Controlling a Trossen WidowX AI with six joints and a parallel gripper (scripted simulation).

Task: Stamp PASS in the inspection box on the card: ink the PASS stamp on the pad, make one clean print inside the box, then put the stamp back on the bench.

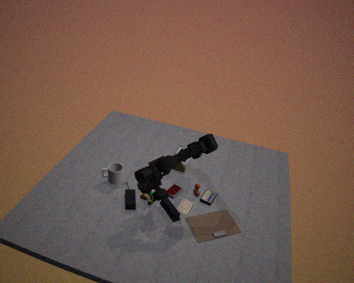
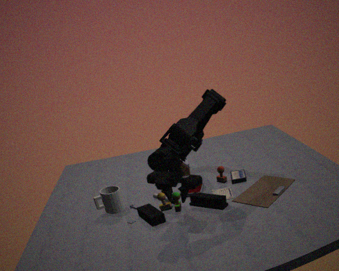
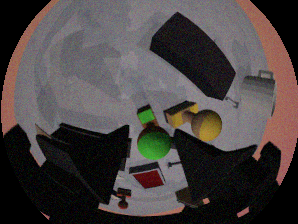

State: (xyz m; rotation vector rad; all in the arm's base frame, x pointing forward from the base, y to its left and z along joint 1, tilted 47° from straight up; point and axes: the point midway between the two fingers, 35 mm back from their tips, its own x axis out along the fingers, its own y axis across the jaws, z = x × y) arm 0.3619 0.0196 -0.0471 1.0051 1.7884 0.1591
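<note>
Now: gripper tip 1 cm above the green-knobbed stamp. Also, from my gripper tip: black box (5 cm ahead, 9 cm to the right, 1 cm below); white marker (7 cm behind, 3 cm to the right, 2 cm below); yellow-knobbed stamp (1 cm behind, 4 cm to the right, 1 cm below).
</note>
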